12 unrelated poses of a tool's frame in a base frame.
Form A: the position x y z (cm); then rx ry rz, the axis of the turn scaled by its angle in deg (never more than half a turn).
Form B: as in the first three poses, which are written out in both.
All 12 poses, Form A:
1: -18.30, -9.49, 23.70, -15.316, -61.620, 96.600
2: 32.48, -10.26, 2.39, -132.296, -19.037, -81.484
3: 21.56, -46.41, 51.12, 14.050, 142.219, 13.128
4: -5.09, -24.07, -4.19, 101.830, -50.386, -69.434
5: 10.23, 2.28, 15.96, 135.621, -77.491, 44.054
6: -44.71, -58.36, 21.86, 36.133, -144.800, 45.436
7: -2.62, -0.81, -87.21, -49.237, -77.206, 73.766
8: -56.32, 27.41, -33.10, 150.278, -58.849, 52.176
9: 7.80, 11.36, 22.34, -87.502, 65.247, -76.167
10: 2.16, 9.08, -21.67, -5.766, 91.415, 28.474
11: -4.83, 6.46, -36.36, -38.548, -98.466, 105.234
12: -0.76, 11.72, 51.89, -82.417, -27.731, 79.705
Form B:
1:
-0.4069, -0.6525, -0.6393, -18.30
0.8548, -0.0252, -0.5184, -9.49
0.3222, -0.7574, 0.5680, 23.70
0, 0, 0, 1

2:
0.4521, 0.4043, 0.7951, 32.48
-0.0102, -0.8890, 0.4579, -10.26
0.8919, -0.2151, -0.3978, 2.39
0, 0, 0, 1

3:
-0.7867, 0.1206, 0.6054, 21.56
0.2294, 0.9676, 0.1053, -46.41
-0.5731, 0.2217, -0.7889, 51.12
0, 0, 0, 1

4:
0.3010, -0.1069, -0.9476, -5.09
-0.8678, -0.4428, -0.2257, -24.07
-0.3955, 0.8902, -0.2260, -4.19
0, 0, 0, 1

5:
0.4110, -0.8617, 0.2977, 10.23
-0.6965, -0.5074, -0.5073, 2.28
0.5882, 0.0011, -0.8087, 15.96
0, 0, 0, 1

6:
-0.8109, -0.5298, -0.2484, -44.71
-0.2929, 0.7350, -0.6115, -58.36
0.5066, -0.4231, -0.7512, 21.86
0, 0, 0, 1

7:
-0.2065, -0.1538, -0.9663, -2.62
0.9583, 0.1677, -0.2315, -0.81
0.1976, -0.9738, 0.1127, -87.21
0, 0, 0, 1

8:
0.5735, -0.6652, 0.4781, -56.32
-0.5543, -0.7448, -0.3714, 27.41
0.6032, -0.0520, -0.7959, -33.10
0, 0, 0, 1

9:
0.0443, -0.1246, 0.9912, 7.80
-0.9603, -0.2787, 0.0078, 11.36
0.2753, -0.9522, -0.1320, 22.34
0, 0, 0, 1

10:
-0.0992, -0.3585, 0.9283, 2.16
0.2321, 0.8988, 0.3719, 9.08
-0.9676, 0.2523, -0.0059, -21.67
0, 0, 0, 1

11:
-0.7347, -0.0444, -0.6769, -4.83
0.6784, -0.0490, -0.7331, 6.46
-0.0007, -0.9978, 0.0661, -36.36
0, 0, 0, 1

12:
0.2482, -0.3556, -0.9011, -0.76
0.8381, -0.3877, 0.3838, 11.72
-0.4858, -0.8505, 0.2018, 51.89
0, 0, 0, 1

